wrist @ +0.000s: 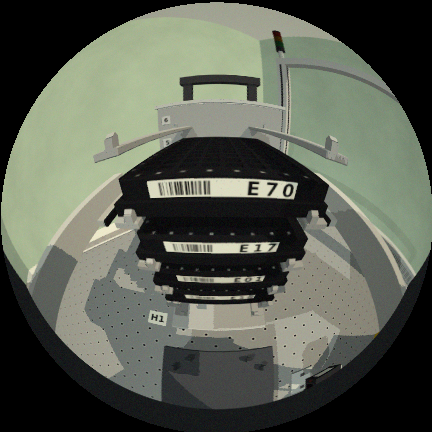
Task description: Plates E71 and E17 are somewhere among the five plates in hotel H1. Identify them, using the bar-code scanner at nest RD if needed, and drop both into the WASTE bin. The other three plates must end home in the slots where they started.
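Frame: origin at the arm's base, x ahead, y left, z up, level; millimetres.
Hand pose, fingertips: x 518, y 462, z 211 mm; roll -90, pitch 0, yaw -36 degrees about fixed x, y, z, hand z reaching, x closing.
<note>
After its pixels a point has its place.
Hotel H1 [225,120] @(x 565, y 510, z 254 mm) stands ahead with four dark plates visible, stacked one above another. The top plate, labelled E70 [222,189] @(x 485, y 412, z 230 mm), is large and close. Below it are plate E17 [220,247] @(x 484, y 412, z 203 mm), plate E01 [220,279] @(x 485, y 412, z 175 mm) and a bottom plate [220,297] @(x 485, y 411, z 147 mm) whose label is too small to read surely. E71 is not readable on any label. My gripper [216,176] @(x 519, y 462, z 211 mm) is open, its fingers wide apart on the left and right of plate E70, which partly hides their dark pads. The dark block of nest RD [218,380] @(x 435, y 343, z 73 mm) is at the bottom of the view.
Two empty support arms reach out above E70, below the slot label 6 [166,120] @(x 512, y 548, z 259 mm). A dark handle [220,80] @(x 566, y 521, z 308 mm) tops the hotel. A black boxed device [324,377] is at the lower right. The H1 label [157,317] @(x 410, y 474, z 13 mm) lies on the perforated table. A signal light [278,42] @(x 1008, y 695, z 737 mm) stands behind.
</note>
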